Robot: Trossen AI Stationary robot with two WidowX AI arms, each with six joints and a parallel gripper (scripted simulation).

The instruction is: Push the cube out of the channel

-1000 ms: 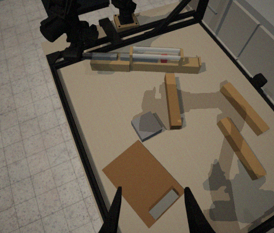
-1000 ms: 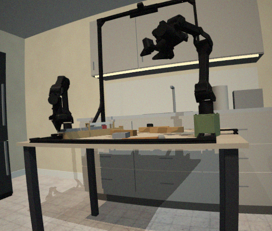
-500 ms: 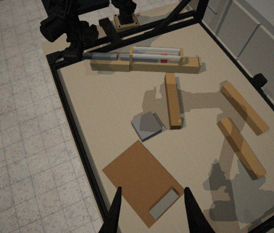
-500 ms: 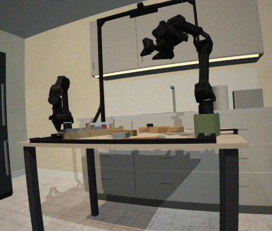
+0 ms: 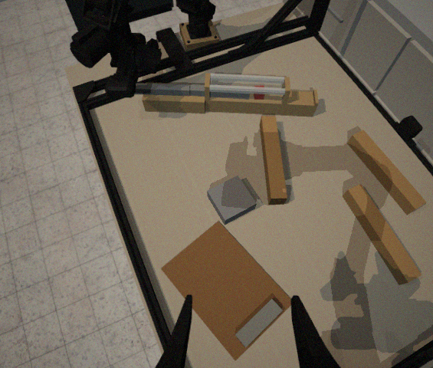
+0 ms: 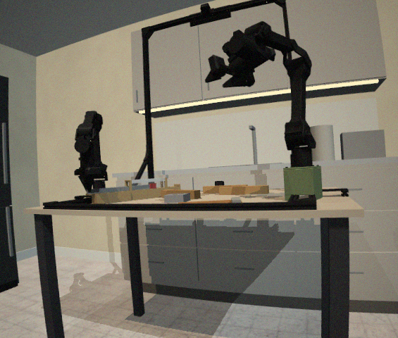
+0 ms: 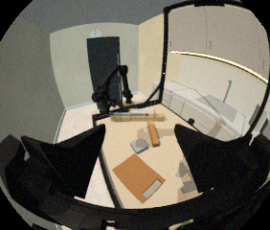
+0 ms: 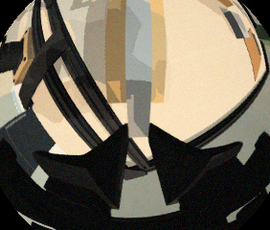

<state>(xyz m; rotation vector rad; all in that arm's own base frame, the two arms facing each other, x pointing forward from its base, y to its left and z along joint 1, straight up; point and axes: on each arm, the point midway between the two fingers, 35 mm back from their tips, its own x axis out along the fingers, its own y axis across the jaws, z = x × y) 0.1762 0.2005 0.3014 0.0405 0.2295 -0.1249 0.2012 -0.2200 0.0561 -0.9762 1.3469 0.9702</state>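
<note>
The red cube lies 300 mm behind my right hand, 100 mm to the left of it and 30 mm below it. Also, from my right hand: grey block: 150 mm behind, 350 mm to the left, 70 mm below.
</note>
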